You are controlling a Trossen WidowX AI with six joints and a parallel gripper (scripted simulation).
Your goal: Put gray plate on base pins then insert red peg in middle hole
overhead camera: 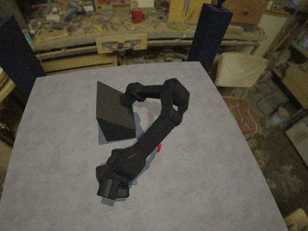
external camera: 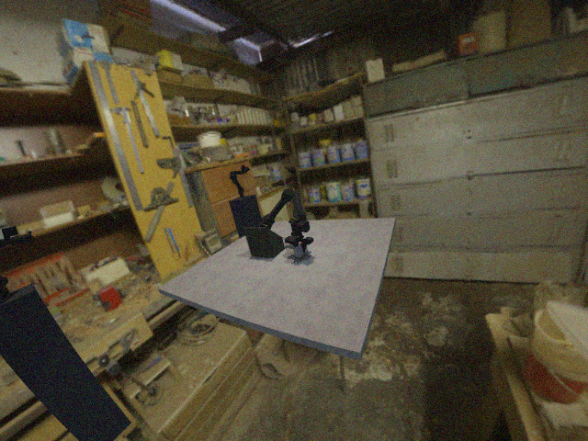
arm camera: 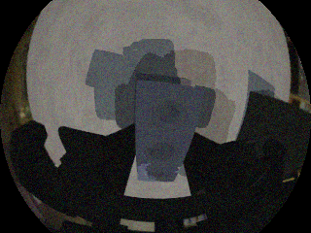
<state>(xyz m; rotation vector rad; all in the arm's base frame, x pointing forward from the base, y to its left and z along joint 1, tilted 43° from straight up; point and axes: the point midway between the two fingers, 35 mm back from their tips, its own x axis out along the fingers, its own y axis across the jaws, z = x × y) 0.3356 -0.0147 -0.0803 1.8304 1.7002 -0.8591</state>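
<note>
My gripper tip is now 2 cm above the base. From my gripper tip the other things lie so: gray plate (3 cm above); then red peg (19 cm to the left, 10 cm behind, 1 cm above).
</note>
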